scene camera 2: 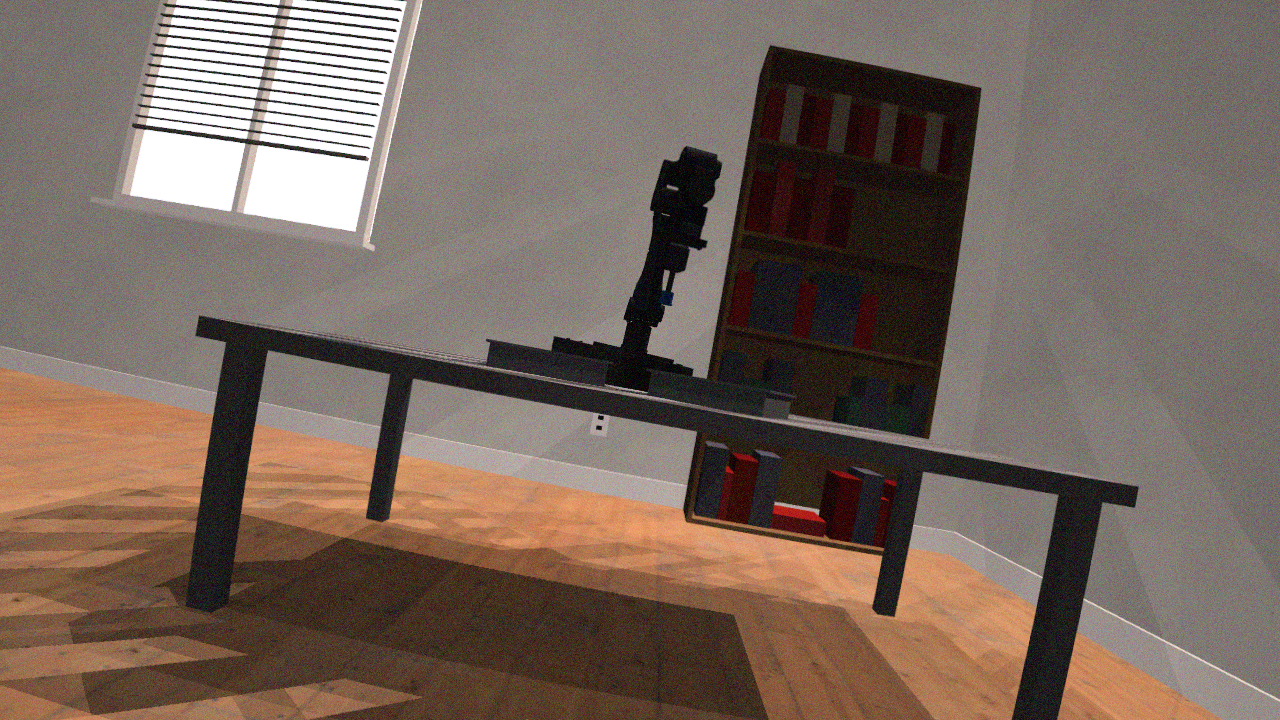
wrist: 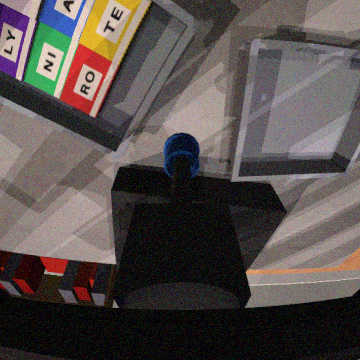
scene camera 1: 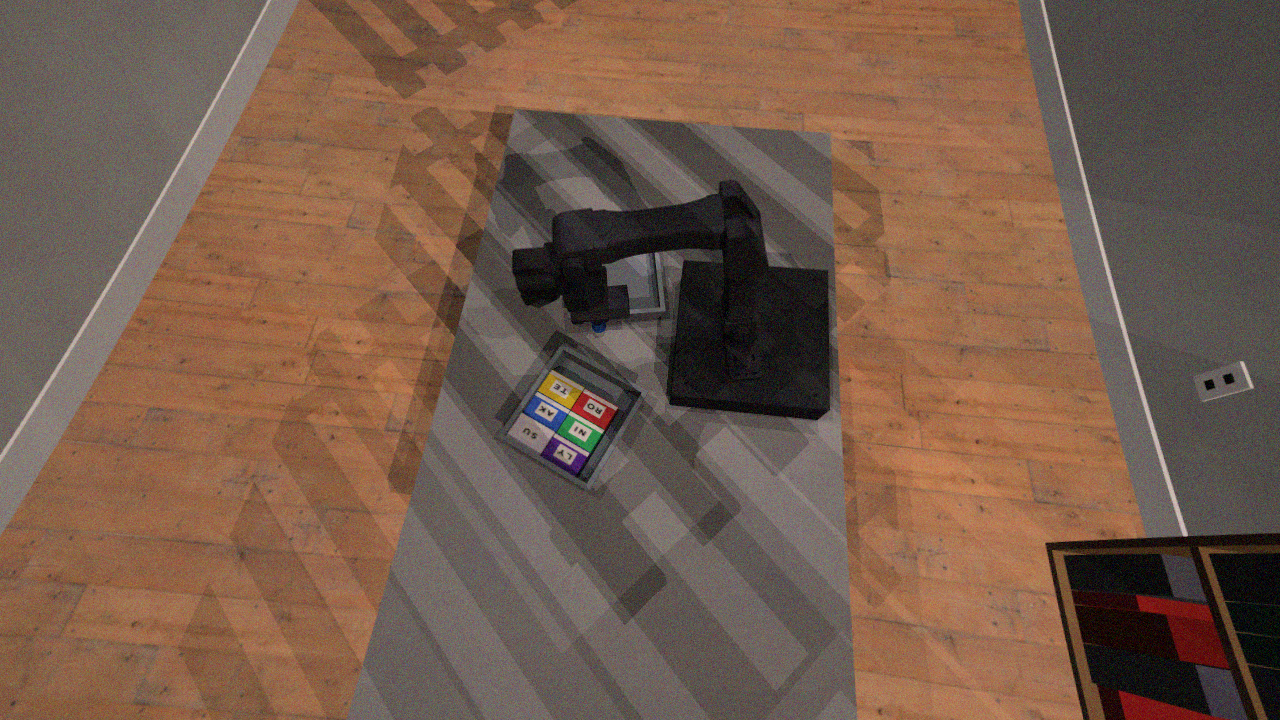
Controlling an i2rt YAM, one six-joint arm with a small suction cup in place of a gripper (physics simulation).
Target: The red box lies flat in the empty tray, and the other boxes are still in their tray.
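Frame: origin at the arm's base, x ahead, y left, z up, level; centimetres.
Seen in the pictures: hand, its tool point: (scene camera 2: pixel 665 304) (wrist: pixel 181 148) (scene camera 1: pixel 599 326); arm's base, origin of its link: (scene camera 2: pixel 632 354) (scene camera 1: pixel 739 336).
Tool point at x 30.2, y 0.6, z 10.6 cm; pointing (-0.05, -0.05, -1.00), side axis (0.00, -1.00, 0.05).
Pixels of each thing's top centre, then the offset from my tool point to it.
- red box, centre of its top: (wrist: pixel 87 82) (scene camera 1: pixel 594 408) dx +2.6, dy +12.3, dz -15.1 cm
- yellow box, centre of its top: (wrist: pixel 112 21) (scene camera 1: pixel 560 388) dx +9.8, dy +7.5, dz -14.7 cm
- green box, centre of its top: (wrist: pixel 49 61) (scene camera 1: pixel 580 431) dx +5.8, dy +17.2, dz -15.3 cm
- blue box, centre of its top: (scene camera 1: pixel 546 411) dx +13.0, dy +12.4, dz -15.0 cm
- white box, centre of its top: (scene camera 1: pixel 530 433) dx +16.3, dy +17.2, dz -14.4 cm
- purple box, centre of its top: (wrist: pixel 9 42) (scene camera 1: pixel 565 454) dx +9.0, dy +22.0, dz -15.0 cm
- empty tray, centre of its top: (wrist: pixel 313 122) (scene camera 2: pixel 548 350) (scene camera 1: pixel 613 269) dx -3.2, dy -21.7, dz -13.7 cm
The red box (scene camera 1: pixel 594 409) (wrist: pixel 87 82) marked RO lies flat in the tray of boxes (scene camera 1: pixel 546 463) (scene camera 2: pixel 707 392) (wrist: pixel 60 112), beside the yellow box (scene camera 1: pixel 561 388) (wrist: pixel 112 22) and the green box (scene camera 1: pixel 579 431) (wrist: pixel 47 60). The blue box (scene camera 1: pixel 544 411), the white box (scene camera 1: pixel 529 435) and the purple box (scene camera 1: pixel 564 455) lie there too. The empty tray (scene camera 1: pixel 661 286) (scene camera 2: pixel 546 360) (wrist: pixel 246 110) is partly hidden by the arm in scene camera 1. My suction cup (scene camera 1: pixel 598 326) (scene camera 2: pixel 666 298) (wrist: pixel 181 150) is blue, holds nothing and hangs well above the table, between the two trays in the wrist view.
The arm's black base (scene camera 1: pixel 760 349) stands on the grey table (scene camera 1: pixel 626 662) (scene camera 2: pixel 984 465), beside the empty tray. A bookshelf (scene camera 1: pixel 1060 591) (scene camera 2: pixel 955 250) stands on the floor away from the table. The trays have raised walls.
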